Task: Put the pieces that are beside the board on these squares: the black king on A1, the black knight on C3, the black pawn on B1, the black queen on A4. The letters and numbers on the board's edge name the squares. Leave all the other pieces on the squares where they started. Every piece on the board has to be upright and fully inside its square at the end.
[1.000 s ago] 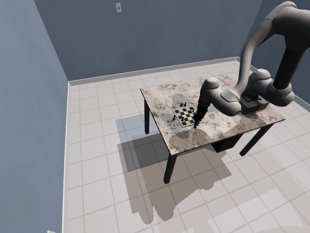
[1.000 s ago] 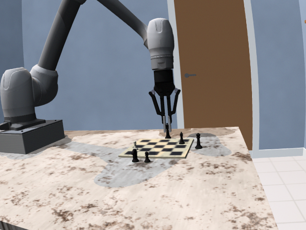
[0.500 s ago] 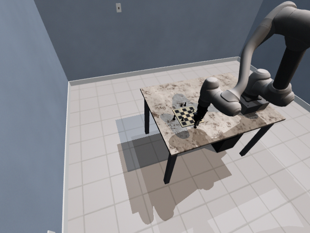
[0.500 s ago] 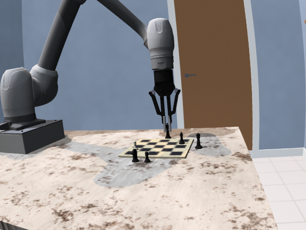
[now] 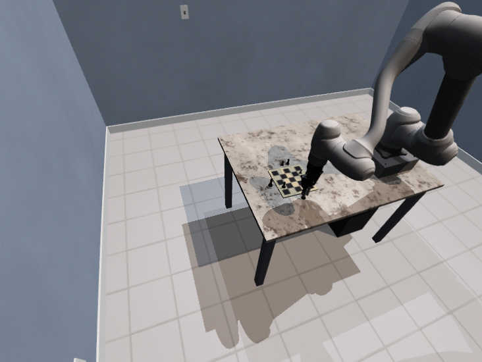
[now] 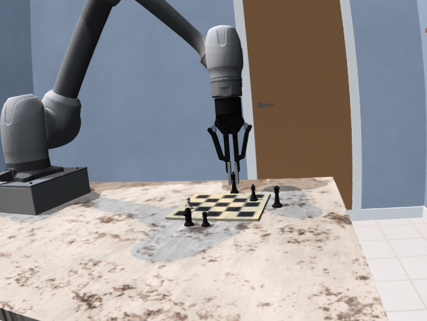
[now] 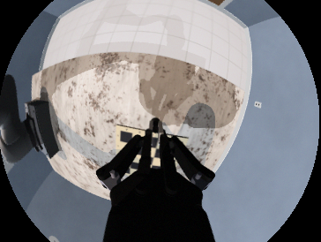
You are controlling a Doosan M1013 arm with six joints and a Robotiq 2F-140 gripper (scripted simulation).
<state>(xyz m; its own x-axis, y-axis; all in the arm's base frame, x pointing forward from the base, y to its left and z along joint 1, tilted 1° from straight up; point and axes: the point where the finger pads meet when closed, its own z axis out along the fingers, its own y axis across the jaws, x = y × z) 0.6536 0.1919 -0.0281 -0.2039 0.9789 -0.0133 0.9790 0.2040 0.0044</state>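
The white pawn lies 60 mm behind my hand, 180 mm to the right of it and 40 mm below it. The rest, counted from my hand: black king (30 mm below); small chessboard (10 mm ahead, 140 mm to the right, 60 mm below); black pawn (20 mm ahead, 280 mm to the right, 50 mm below).
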